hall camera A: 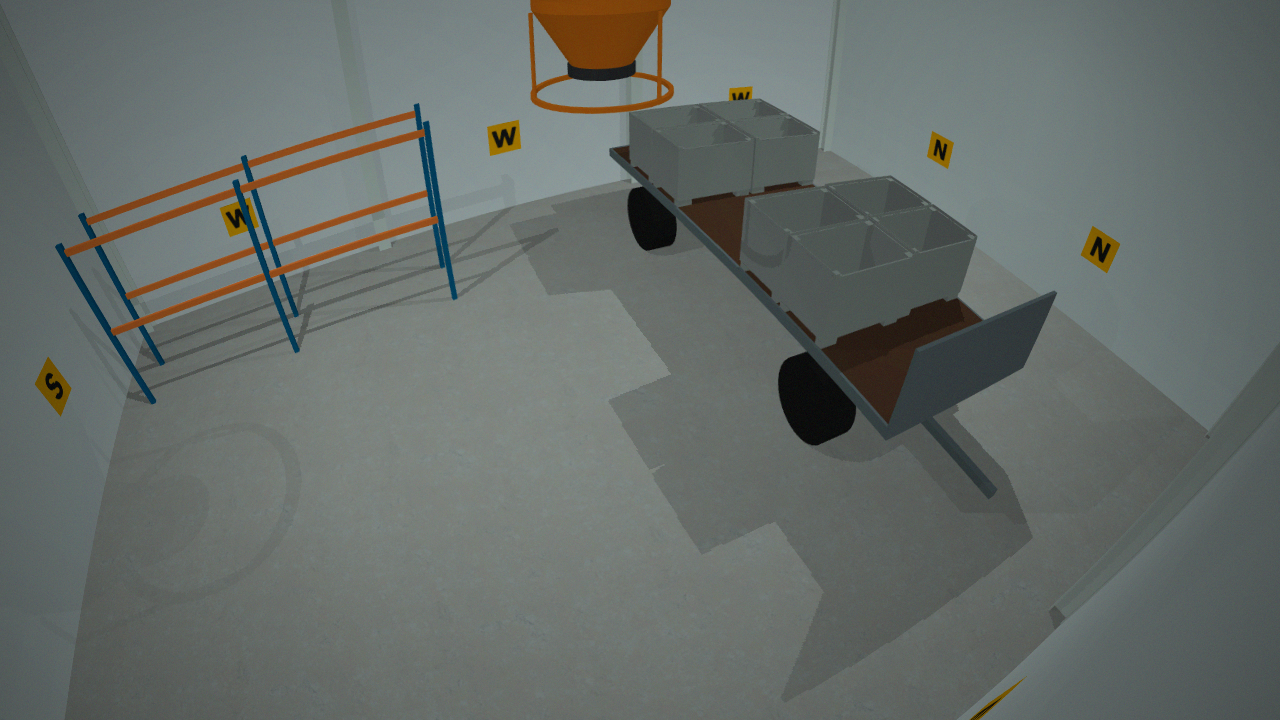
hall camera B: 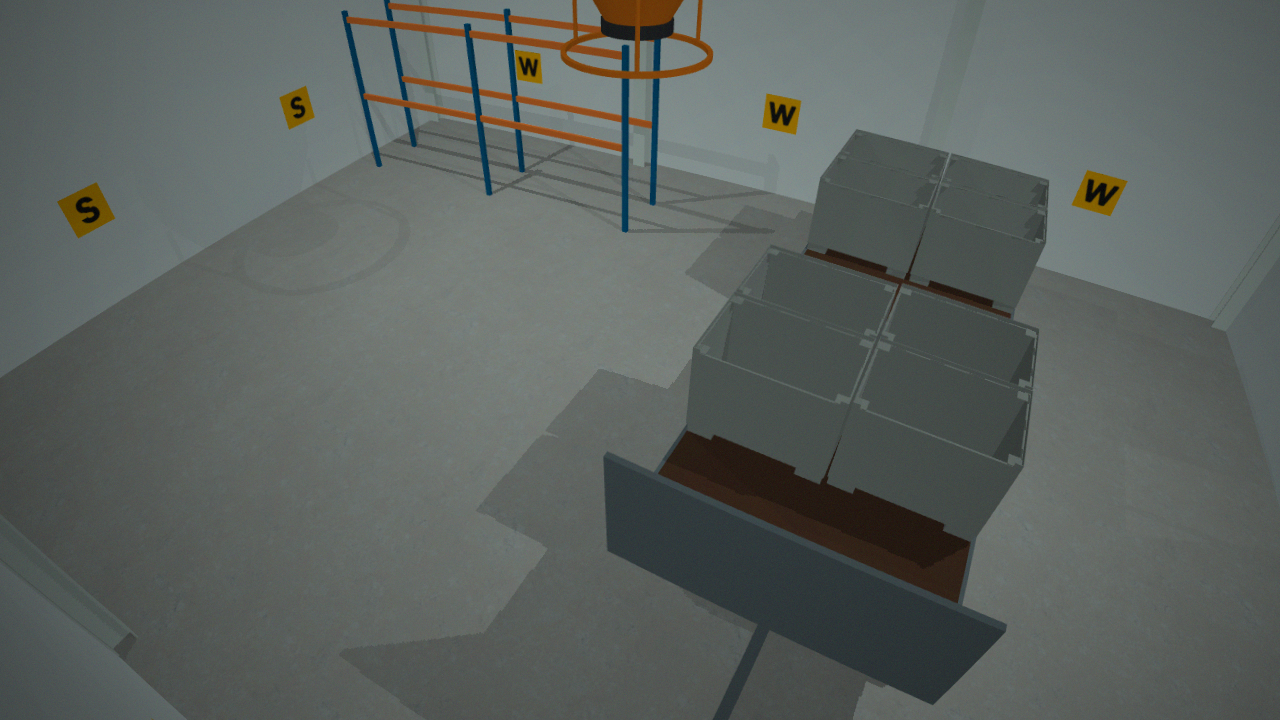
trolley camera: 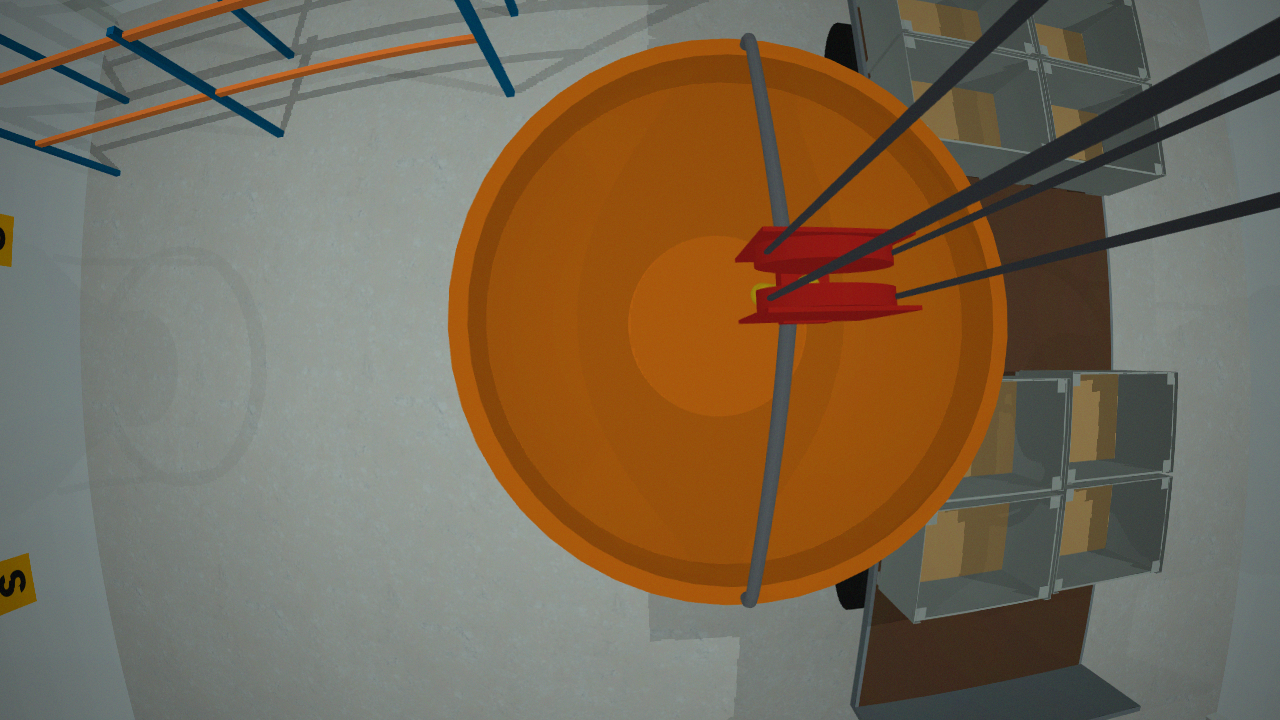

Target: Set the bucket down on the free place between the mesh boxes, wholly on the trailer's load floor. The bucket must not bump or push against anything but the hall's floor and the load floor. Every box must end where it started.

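The orange bucket (hall camera A: 599, 31) (hall camera B: 637, 10) (trolley camera: 554, 322) hangs upright in the air; its top is cut off in both hall views. My gripper, the hook under the red block (trolley camera: 787, 279), is shut on the bucket's grey bail. The trailer's brown load floor (hall camera A: 716, 223) (trolley camera: 1060, 277) shows between two groups of grey mesh boxes, the far group (hall camera A: 716, 161) (hall camera B: 980, 255) and the near group (hall camera A: 881, 291) (hall camera B: 769, 389) (trolley camera: 1118, 425). In the trolley view the bucket hides the left part of this gap and of some boxes. In hall camera A its foot ring appears left of the far group.
A blue and orange rack (hall camera A: 265, 265) (hall camera B: 624, 179) (trolley camera: 349, 64) stands by the west wall. A grey headboard (hall camera A: 975, 367) (hall camera B: 796, 573) (trolley camera: 993, 694) rises at the trailer's near end, with a drawbar (hall camera A: 962, 458) beyond it. Black wheels (hall camera A: 814, 398) show at the trailer's side.
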